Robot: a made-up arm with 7 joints.
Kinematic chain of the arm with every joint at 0, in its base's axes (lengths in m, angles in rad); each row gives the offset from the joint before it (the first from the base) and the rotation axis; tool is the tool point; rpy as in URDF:
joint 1: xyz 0 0 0.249 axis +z
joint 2: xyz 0 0 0 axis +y
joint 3: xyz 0 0 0.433 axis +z
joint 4: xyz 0.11 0 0 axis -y
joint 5: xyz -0.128 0 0.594 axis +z
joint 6: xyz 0 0 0 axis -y
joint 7: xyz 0.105 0 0 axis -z
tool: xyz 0 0 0 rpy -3.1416 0 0
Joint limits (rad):
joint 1: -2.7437..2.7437
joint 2: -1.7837..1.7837
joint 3: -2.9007..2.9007
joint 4: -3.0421..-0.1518
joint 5: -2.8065..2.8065
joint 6: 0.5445..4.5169
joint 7: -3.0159..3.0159
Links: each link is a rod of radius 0.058 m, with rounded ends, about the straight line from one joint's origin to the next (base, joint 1, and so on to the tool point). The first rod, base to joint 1, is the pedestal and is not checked.
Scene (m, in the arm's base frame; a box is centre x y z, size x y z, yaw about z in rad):
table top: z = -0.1
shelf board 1: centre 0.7 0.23 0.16 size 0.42 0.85 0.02 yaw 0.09
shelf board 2: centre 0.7 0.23 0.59 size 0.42 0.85 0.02 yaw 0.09
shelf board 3: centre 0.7 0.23 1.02 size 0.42 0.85 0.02 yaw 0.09
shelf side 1: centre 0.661 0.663 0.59 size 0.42 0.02 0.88 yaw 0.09
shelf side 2: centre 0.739 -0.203 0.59 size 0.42 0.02 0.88 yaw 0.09
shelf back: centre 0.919 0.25 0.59 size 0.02 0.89 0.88 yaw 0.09
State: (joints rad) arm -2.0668 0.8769 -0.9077 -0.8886 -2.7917 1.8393 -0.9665
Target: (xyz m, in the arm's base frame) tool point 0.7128 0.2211 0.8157
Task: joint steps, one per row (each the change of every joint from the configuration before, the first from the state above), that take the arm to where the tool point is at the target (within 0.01 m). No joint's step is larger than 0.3 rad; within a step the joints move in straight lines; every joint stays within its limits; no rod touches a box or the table.
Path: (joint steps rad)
1: 0.2515 -0.2699 0.1835 -0.1861 -0.0017 0.0996 0.0000
2: 0.2515 -0.2700 0.1834 -0.1862 -0.0018 0.0996 0.0000
3: 0.2515 -0.2699 0.1835 -0.1861 -0.0017 0.0995 0.0000
4: 0.2515 -0.2700 0.1835 -0.1861 -0.0017 0.0996 0.0000
5: 0.2515 -0.2699 0.1834 -0.1861 -0.0018 0.0996 0.0000
6: 0.2515 -0.2700 0.1835 -0.1862 -0.0017 0.0996 0.0000
7: 0.2515 -0.2699 0.1835 -0.1861 -0.0017 0.0996 0.0000
8: -0.0502 0.2243 0.0857 0.1544 0.0220 -0.0874 0.0000
9: -0.0502 0.2243 0.0857 0.1543 0.0219 -0.0874 0.0000
10: -0.0502 0.2243 0.0858 0.1543 0.0220 -0.0873 0.0000
11: -0.0502 0.2243 0.0857 0.1544 0.0220 -0.0874 0.0000

